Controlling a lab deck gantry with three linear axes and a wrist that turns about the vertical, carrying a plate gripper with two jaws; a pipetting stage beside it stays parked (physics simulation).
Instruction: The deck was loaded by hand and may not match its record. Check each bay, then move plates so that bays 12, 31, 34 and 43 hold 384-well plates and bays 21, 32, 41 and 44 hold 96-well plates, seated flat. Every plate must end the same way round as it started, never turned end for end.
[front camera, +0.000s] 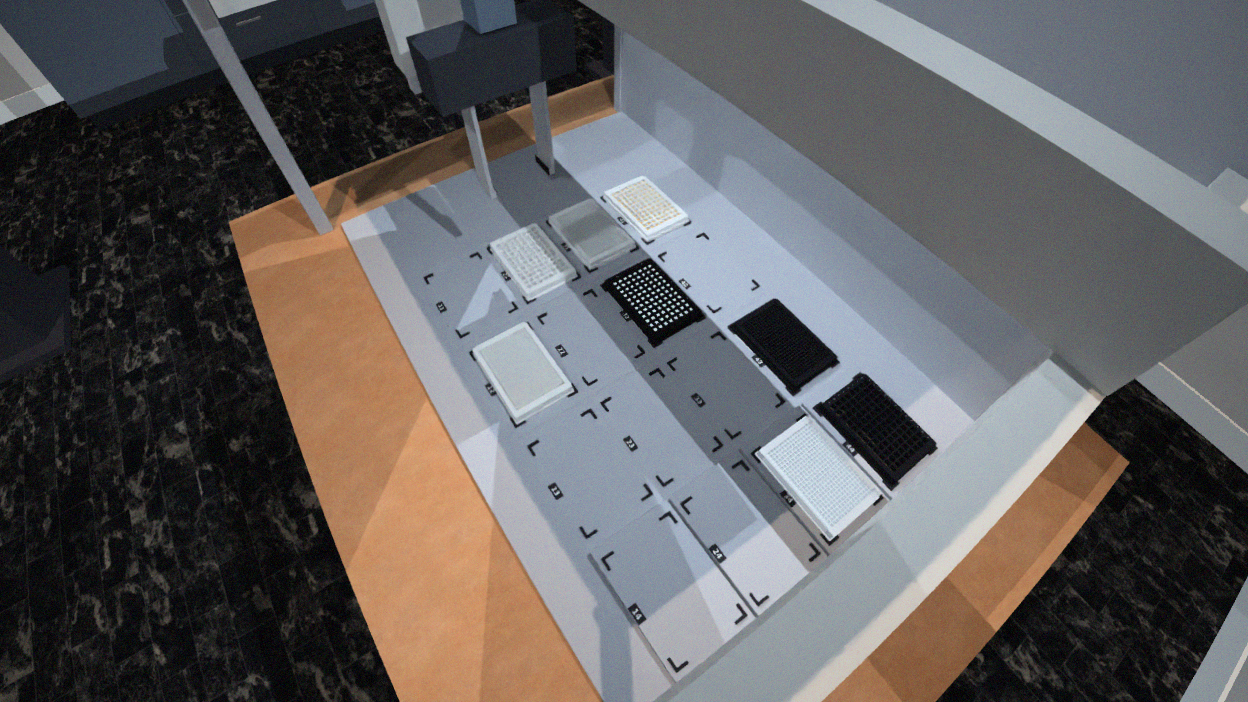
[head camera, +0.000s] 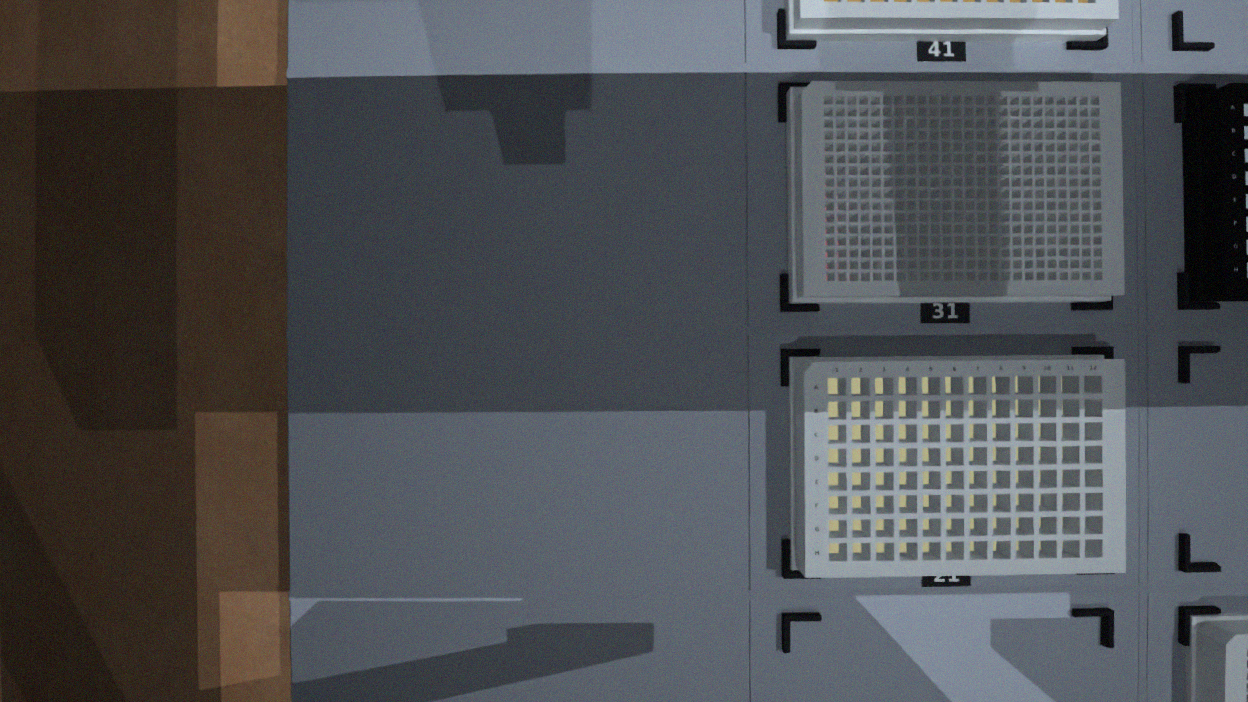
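Seen in the pictures: gripper, fingertip midpoint: (front camera: 517, 178); robot's base at its link origin: (front camera: 426, 278).
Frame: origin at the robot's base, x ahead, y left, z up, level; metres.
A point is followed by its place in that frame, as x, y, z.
Note:
My gripper (front camera: 521, 183) @[0.064, 0.150, 0.160] is open and empty above the back of the deck, beyond bay 31. A grey 384-well plate (front camera: 591, 232) @[0.072, 0.253, 0.014] (head camera: 951, 187) @[0.059, 0.257, 0.014] is in bay 31. A white 96-well plate (front camera: 532, 260) @[0.073, 0.147, 0.015] (head camera: 961, 467) @[0.062, 0.150, 0.014] is in bay 21. An orange-filled 96-well plate (front camera: 645, 206) @[0.067, 0.362, 0.011] (head camera: 951, 10) @[0.060, 0.326, 0.014] is in bay 41. A black 96-well plate (front camera: 652, 301) @[0.237, 0.250, 0.014] (head camera: 1202, 200) @[0.166, 0.254, 0.006] is in bay 32. A pale plate (front camera: 523, 371) @[0.236, 0.043, 0.014] (head camera: 1208, 663) @[0.166, 0.069, 0.008] is in bay 12, wells unreadable. A black fine-grid plate (front camera: 783, 343) @[0.395, 0.358, 0.012] is in bay 43, a white 384-well plate (front camera: 818, 475) @[0.558, 0.252, 0.028] in 34, a black coarser-grid plate (front camera: 875, 427) @[0.557, 0.356, 0.028] in 44.
Black corner brackets and number labels mark the bays. No plate shows in bays 11, 13, 14, 22, 23, 24, 33 or 42. A tall wall (front camera: 837, 261) @[0.350, 0.499, 0.053] runs along the row-4 side. An upright post (front camera: 261, 122) @[-0.207, -0.105, 0.204] stands at the back left corner. Shadows cross the deck.

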